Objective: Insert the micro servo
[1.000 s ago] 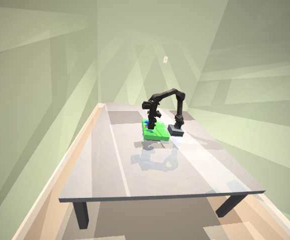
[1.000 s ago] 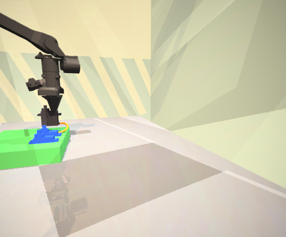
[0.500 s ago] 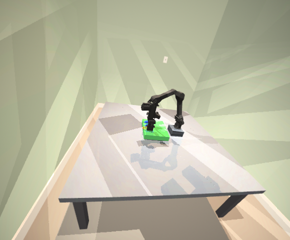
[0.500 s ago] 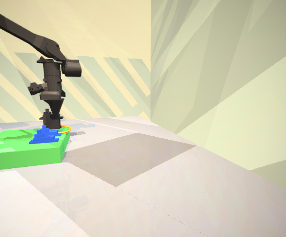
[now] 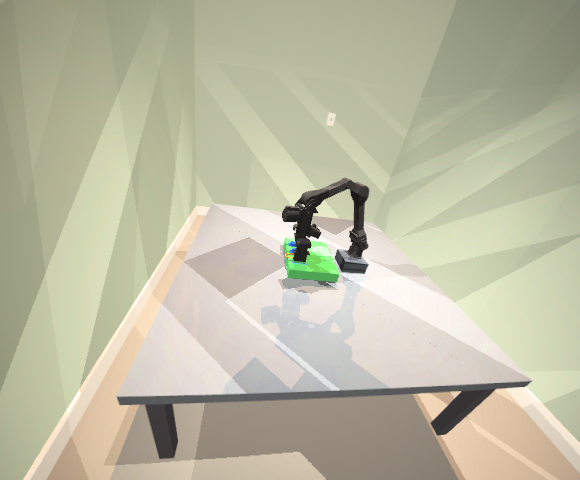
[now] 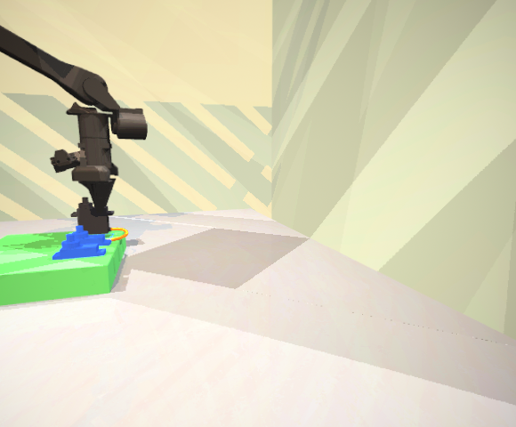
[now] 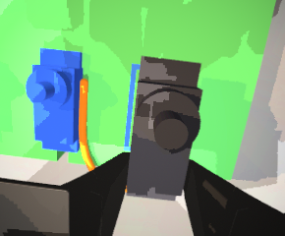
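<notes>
My gripper tip is 11 cm past the green deck, 9 cm to the left of it and 8 cm above it.
</notes>
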